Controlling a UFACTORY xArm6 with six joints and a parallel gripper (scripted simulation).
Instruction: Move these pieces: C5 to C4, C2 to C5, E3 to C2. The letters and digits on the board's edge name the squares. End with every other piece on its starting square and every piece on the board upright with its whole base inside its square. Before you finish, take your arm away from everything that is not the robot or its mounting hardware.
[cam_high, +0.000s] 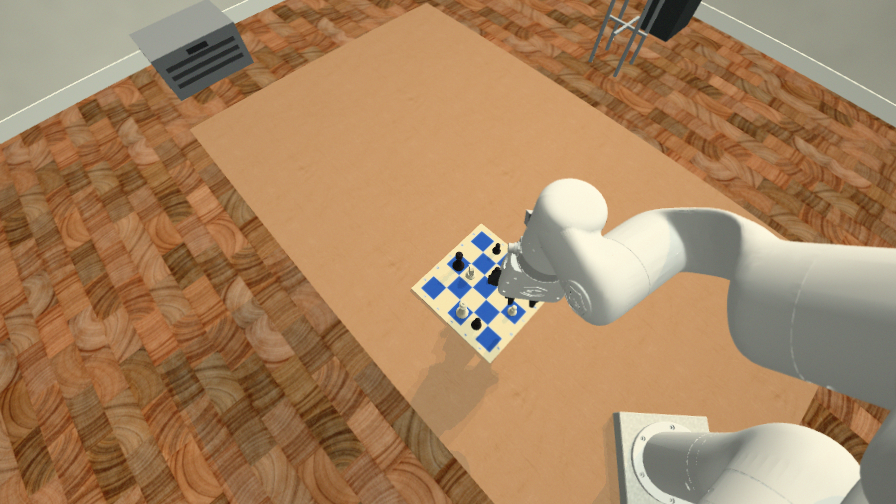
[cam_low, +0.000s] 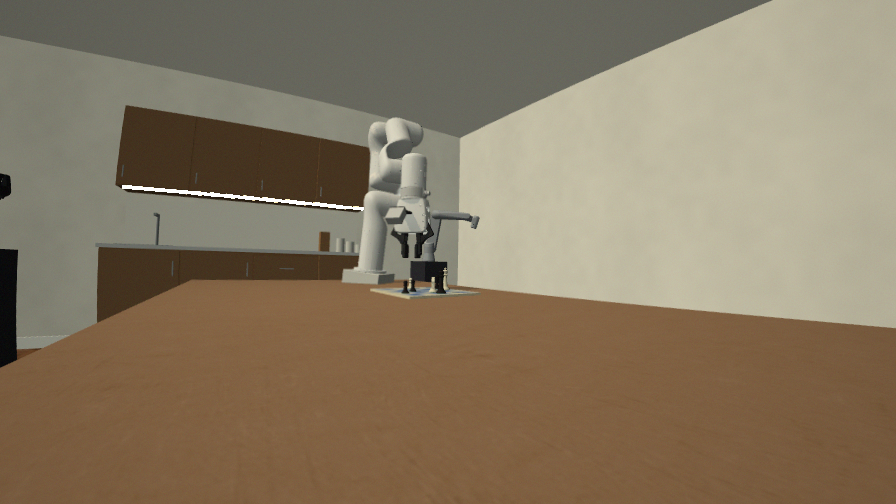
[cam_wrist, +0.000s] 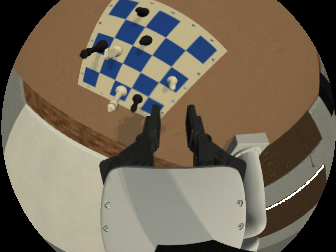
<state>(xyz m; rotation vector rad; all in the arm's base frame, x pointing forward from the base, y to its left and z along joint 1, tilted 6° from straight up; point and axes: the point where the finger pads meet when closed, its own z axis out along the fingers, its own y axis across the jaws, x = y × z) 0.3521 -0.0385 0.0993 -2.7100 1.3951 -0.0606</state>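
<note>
Now: hand 10 cm above the white pawn. Round my hand: blue-and-cream chessboard 11 cm below, 7 cm ahead; white chess piece 8 cm below, 7 cm to the left, 7 cm ahead; black pawn 9 cm below, 7 cm to the left, 4 cm ahead.
</note>
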